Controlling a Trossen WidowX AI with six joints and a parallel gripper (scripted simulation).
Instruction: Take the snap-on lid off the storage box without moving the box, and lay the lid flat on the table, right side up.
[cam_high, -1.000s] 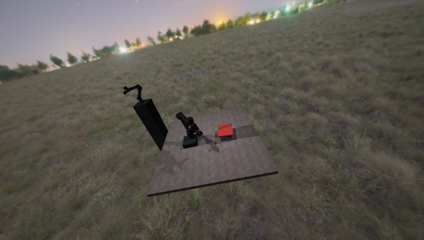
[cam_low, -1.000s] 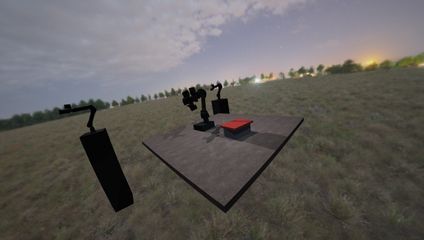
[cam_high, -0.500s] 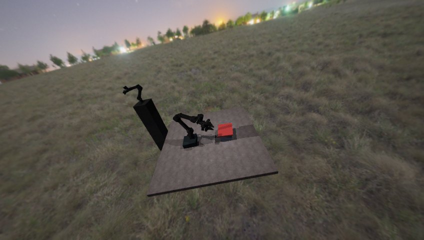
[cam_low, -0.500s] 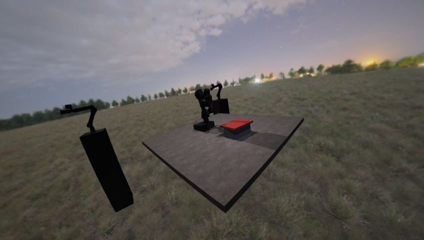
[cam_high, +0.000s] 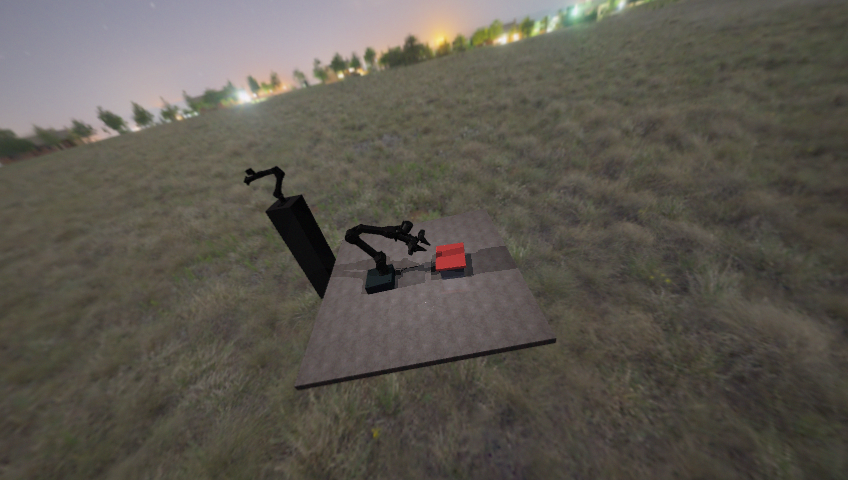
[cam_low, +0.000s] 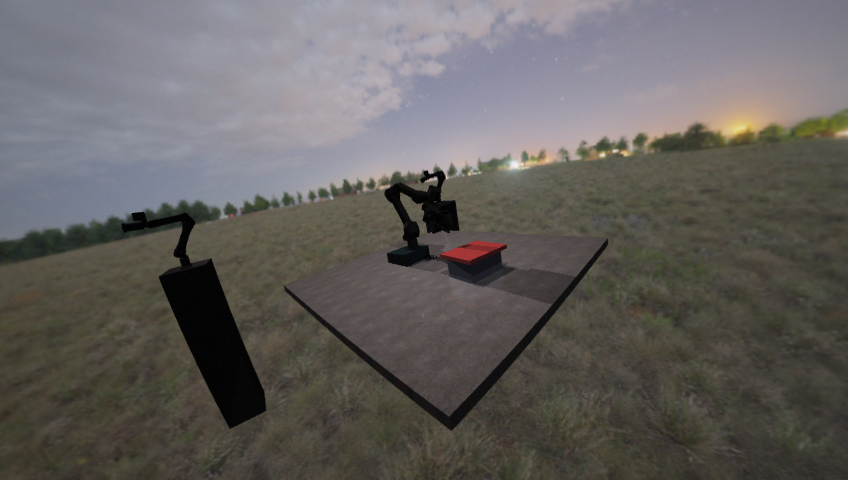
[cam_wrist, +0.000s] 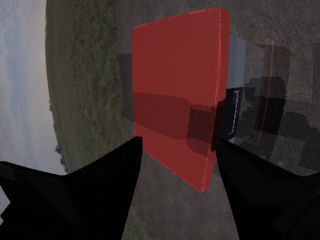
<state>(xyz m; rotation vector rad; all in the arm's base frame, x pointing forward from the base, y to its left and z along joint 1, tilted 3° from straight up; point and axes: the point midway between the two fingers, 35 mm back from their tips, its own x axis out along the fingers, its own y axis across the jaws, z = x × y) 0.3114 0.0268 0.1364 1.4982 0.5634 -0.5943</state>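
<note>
Right now the red lid is 13 cm ahead of my gripper tip, 1 cm to the left of it and 9 cm below it. The rest, counted from my gripper tip: grey storage box 13 cm ahead, 1 cm to the left, 14 cm below.
</note>
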